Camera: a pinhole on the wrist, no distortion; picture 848 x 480 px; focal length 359.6 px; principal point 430.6 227.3 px. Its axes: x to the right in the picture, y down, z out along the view. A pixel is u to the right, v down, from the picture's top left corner.
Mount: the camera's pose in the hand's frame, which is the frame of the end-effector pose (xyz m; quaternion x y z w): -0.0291 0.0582 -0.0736 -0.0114 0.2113 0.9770 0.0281
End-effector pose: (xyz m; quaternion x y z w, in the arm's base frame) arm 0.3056 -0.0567 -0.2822 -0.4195 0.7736 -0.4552 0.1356
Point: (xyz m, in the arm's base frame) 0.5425 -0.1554 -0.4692
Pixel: 494 460
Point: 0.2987 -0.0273 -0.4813
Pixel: 475 159
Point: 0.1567 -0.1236 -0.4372
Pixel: 97 33
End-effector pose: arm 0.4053 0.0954 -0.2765 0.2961 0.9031 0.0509 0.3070
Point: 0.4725 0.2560 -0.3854
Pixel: 185 224
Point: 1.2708 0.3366 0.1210
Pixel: outside the picture
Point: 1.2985 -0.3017 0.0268
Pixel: outside the picture
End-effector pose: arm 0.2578 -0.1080 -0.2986 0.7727 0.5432 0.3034 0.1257
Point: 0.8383 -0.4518 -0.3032
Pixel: 539 36
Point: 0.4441 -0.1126 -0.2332
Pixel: 248 103
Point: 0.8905 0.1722 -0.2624
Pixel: 149 137
